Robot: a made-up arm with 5 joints.
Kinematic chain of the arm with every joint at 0, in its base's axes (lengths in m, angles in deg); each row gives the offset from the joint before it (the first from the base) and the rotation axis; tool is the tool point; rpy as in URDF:
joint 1: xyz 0 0 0.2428 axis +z
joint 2: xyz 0 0 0 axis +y
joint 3: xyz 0.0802 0 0.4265 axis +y
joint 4: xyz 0.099 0 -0.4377 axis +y
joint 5: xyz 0.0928 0 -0.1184 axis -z
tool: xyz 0 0 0 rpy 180 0 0
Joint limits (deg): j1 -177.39..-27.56 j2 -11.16..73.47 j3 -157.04..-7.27 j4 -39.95..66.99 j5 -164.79..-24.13
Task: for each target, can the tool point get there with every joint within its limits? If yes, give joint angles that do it. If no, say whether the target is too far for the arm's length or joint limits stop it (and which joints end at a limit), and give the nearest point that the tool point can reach.
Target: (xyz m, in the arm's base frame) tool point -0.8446 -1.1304 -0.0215
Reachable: no: too far | nearest point -0.6004 -0.8036 0.1071 | short by 0.428 m
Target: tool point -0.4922 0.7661 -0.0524
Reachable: no: joint limits stop it (at a limit: joint 1) | nearest point -0.4563 -0.0208 -0.0524 | short by 0.788 m
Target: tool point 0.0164 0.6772 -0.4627
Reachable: no: joint limits stop it (at a limit: joint 1, joint 2) | nearest point -0.1091 -0.0050 -0.2177 | short by 0.736 m
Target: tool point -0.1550 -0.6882 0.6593
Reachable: yes | joints -102.69 4.34 -76.68 6.67 -138.34
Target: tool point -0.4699 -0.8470 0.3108
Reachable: yes | joints -119.02 52.61 -121.52 41.41 -62.02
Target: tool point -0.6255 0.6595 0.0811
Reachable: no: joint limits stop it (at a limit: joint 1) | nearest point -0.5942 -0.0271 0.0811 | short by 0.687 m
